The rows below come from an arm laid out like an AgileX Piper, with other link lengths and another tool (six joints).
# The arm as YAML. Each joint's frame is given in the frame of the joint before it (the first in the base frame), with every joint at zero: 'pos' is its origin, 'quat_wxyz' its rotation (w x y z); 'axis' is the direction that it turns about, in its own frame. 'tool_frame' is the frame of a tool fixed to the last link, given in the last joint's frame.
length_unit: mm
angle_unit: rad
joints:
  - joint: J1
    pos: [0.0, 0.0, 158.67]
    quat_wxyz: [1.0, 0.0, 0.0, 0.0]
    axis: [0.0, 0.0, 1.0]
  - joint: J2
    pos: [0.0, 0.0, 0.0]
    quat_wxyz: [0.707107, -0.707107, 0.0, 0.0]
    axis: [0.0, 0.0, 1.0]
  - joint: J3
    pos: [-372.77, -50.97, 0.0]
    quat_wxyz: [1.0, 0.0, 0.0, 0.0]
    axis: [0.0, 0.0, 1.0]
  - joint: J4
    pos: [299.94, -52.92, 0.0]
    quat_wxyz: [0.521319, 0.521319, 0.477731, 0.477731]
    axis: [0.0, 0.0, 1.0]
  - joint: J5
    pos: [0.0, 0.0, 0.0]
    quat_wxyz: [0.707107, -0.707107, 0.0, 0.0]
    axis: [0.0, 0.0, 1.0]
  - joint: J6
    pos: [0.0, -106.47, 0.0]
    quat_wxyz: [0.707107, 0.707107, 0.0, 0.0]
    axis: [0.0, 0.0, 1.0]
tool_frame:
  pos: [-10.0, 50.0, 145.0]
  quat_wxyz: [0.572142, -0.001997, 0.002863, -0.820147]
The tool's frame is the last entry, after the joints.
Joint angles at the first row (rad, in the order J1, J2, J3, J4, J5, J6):
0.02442 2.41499 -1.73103 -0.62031 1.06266 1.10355
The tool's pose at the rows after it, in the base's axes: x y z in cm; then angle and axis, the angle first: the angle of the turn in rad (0 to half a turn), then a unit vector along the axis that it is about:
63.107, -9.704, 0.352, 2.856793, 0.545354, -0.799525, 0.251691
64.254, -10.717, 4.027, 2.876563, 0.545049, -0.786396, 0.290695
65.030, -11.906, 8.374, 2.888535, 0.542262, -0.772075, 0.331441
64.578, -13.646, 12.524, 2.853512, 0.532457, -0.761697, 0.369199
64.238, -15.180, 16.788, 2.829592, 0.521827, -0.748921, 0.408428
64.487, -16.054, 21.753, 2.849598, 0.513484, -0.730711, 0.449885
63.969, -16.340, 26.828, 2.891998, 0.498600, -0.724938, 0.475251
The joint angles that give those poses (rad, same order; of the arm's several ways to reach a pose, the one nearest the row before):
0.02565 2.40049 -1.73103 -0.68344 1.05961 1.11582
0.02682 2.35404 -1.73104 -0.75314 1.05961 1.12638
0.02682 2.29940 -1.73105 -0.82568 1.07090 1.13039
0.02683 2.25001 -1.73102 -0.90104 1.12628 1.13236
0.02683 2.20146 -1.73101 -0.97834 1.16756 1.13275
0.02683 2.14212 -1.73103 -1.05102 1.16758 1.12915
0.02684 2.06843 -1.73027 -1.07617 1.16758 1.12225

